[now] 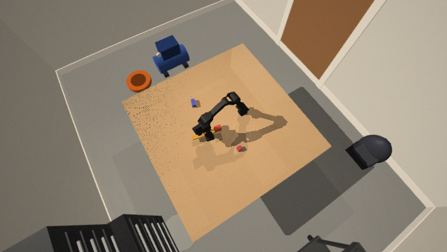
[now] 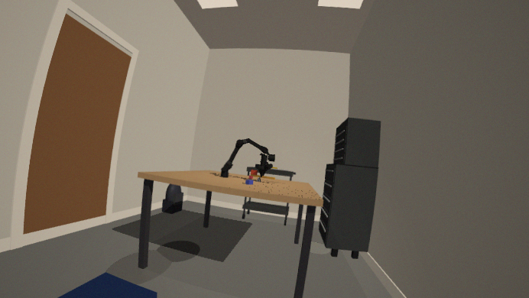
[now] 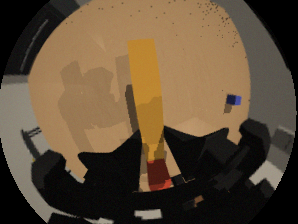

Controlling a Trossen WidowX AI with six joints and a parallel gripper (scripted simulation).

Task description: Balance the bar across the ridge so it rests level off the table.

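Now: gripper tip 30 mm past the grey ridge piece, 10 mm to the right of it and 10 mm above it. From my gripper tip the other things lie so: small pink cube: 230 mm to the left, 160 mm behind, 30 mm below; small blue block: 320 mm to the right, 50 mm behind, 30 mm below.
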